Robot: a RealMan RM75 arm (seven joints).
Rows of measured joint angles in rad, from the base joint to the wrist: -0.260 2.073 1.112 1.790 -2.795 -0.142 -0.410; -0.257 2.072 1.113 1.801 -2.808 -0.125 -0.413; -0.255 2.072 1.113 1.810 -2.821 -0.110 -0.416; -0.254 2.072 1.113 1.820 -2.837 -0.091 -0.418; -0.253 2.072 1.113 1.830 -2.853 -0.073 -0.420; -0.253 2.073 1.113 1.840 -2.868 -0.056 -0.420; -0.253 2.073 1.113 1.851 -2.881 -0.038 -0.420; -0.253 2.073 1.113 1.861 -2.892 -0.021 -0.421; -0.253 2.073 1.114 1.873 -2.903 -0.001 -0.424; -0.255 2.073 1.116 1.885 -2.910 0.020 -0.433; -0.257 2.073 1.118 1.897 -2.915 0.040 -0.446; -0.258 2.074 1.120 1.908 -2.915 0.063 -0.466; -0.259 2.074 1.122 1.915 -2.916 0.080 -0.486; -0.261 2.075 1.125 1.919 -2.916 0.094 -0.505; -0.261 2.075 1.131 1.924 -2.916 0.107 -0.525; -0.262 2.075 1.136 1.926 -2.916 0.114 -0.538; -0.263 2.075 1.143 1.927 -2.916 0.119 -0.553; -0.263 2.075 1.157 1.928 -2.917 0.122 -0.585; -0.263 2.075 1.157 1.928 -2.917 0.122 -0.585; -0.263 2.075 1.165 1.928 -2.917 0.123 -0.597
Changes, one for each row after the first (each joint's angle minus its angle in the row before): 0.003 -0.001 0.001 0.011 -0.013 0.017 -0.003; 0.002 0.000 0.000 0.009 -0.013 0.015 -0.003; 0.001 0.000 0.000 0.010 -0.016 0.019 -0.002; 0.001 0.000 0.000 0.010 -0.016 0.018 -0.002; 0.000 0.001 0.000 0.010 -0.015 0.017 0.000; 0.000 0.000 0.000 0.011 -0.013 0.018 0.000; 0.000 0.000 0.000 0.010 -0.011 0.017 -0.001; 0.000 0.000 0.001 0.012 -0.011 0.020 -0.003; -0.002 0.000 0.002 0.012 -0.007 0.021 -0.009; -0.002 0.000 0.002 0.012 -0.005 0.020 -0.013; -0.001 0.001 0.002 0.011 0.000 0.023 -0.020; -0.001 0.000 0.002 0.007 -0.001 0.017 -0.020; -0.002 0.001 0.003 0.004 0.000 0.014 -0.019; 0.000 0.000 0.006 0.005 0.000 0.013 -0.020; -0.001 0.000 0.005 0.002 0.000 0.007 -0.013; -0.001 0.000 0.007 0.001 0.000 0.005 -0.015; 0.000 0.000 0.014 0.001 -0.001 0.003 -0.032; 0.000 0.000 0.000 0.000 0.000 0.000 0.000; 0.000 0.000 0.008 0.000 0.000 0.001 -0.012
